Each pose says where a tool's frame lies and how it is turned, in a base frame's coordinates. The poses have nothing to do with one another.
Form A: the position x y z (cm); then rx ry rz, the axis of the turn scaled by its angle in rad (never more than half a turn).
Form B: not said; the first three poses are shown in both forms.
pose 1, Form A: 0.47 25.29 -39.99 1.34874 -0.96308 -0.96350
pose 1, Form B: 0.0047 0.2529 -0.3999 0.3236 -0.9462 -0.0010 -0.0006 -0.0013 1.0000
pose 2, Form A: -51.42 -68.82 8.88 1.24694 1.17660 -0.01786
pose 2, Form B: -0.5142 -0.6882 0.0888 0.4615 0.5603 -0.6878 0.5809 0.3952 0.7116
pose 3, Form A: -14.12 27.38 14.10 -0.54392 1.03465 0.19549
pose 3, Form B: -0.1412 0.2738 0.1410 0.5076 -0.0971 -0.8561 -0.4028 0.8516 -0.3354
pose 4, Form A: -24.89 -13.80 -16.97 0.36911 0.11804 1.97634
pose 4, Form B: -0.2489 -0.1380 -0.1697 -0.3808 0.9019 0.2040 -0.8712 -0.4239 0.2477
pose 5, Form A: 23.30 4.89 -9.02 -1.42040 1.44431 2.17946
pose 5, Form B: 0.2330 0.0489 -0.0902 -0.5336 -0.3391 -0.7747 -0.5813 -0.5183 0.6273
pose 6, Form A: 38.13 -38.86 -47.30 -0.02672 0.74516 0.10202
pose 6, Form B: 0.3813 -0.3886 -0.4730 0.7303 0.0832 -0.6781 -0.1022 0.9947 0.0120
